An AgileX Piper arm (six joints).
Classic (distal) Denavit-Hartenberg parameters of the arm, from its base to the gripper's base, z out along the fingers. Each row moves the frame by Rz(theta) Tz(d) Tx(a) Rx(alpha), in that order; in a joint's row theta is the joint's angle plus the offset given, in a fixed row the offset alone. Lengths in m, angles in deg.
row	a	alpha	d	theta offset
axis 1	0	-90	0.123	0
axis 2	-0.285	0	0	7.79
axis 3	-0.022	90	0	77.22
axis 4	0	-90	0.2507	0
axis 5	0	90	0	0
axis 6	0	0	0.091	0
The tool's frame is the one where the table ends.
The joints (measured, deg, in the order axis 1, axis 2, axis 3, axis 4, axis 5, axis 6), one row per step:
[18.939, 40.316, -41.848, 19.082, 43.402, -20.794]
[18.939, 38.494, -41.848, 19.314, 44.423, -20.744]
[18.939, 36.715, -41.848, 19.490, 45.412, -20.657]
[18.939, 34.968, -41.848, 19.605, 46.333, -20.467]
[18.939, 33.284, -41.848, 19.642, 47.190, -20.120]
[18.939, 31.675, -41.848, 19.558, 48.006, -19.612]
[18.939, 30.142, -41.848, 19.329, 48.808, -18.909]
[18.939, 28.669, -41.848, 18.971, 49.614, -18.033]
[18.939, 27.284, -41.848, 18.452, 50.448, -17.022]
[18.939, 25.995, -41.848, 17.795, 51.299, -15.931]
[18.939, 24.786, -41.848, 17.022, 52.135, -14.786]
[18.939, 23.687, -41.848, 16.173, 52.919, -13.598]
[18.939, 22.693, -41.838, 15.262, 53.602, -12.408]
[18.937, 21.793, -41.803, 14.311, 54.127, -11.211]
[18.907, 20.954, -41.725, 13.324, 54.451, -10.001]
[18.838, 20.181, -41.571, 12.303, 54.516, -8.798]
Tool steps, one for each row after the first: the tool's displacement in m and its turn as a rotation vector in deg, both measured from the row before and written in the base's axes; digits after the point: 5 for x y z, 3 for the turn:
[-0.00753, -0.00192, 0.00281, 0.489, -0.727, 0.335]
[-0.00739, -0.00195, 0.00249, 0.449, -0.719, 0.305]
[-0.00724, -0.00199, 0.00224, 0.468, -0.721, 0.224]
[-0.00696, -0.00201, 0.00194, 0.500, -0.666, 0.109]
[-0.00663, -0.00206, 0.00160, 0.487, -0.588, -0.013]
[-0.00629, -0.00213, 0.00125, 0.471, -0.475, -0.155]
[-0.00602, -0.00220, 0.00092, 0.456, -0.366, -0.281]
[-0.00564, -0.00228, 0.00054, 0.372, -0.239, -0.399]
[-0.00521, -0.00232, 0.00021, 0.275, -0.135, -0.496]
[-0.00482, -0.00237, -0.00003, 0.200, -0.082, -0.589]
[-0.00431, -0.00233, -0.00020, 0.162, -0.027, -0.676]
[-0.00377, -0.00229, -0.00032, 0.128, -0.028, -0.751]
[-0.00322, -0.00222, -0.00038, 0.140, -0.069, -0.832]
[-0.00272, -0.00219, -0.00043, 0.184, -0.161, -0.942]
[-0.00211, -0.00212, -0.00055, 0.227, -0.280, -1.055]

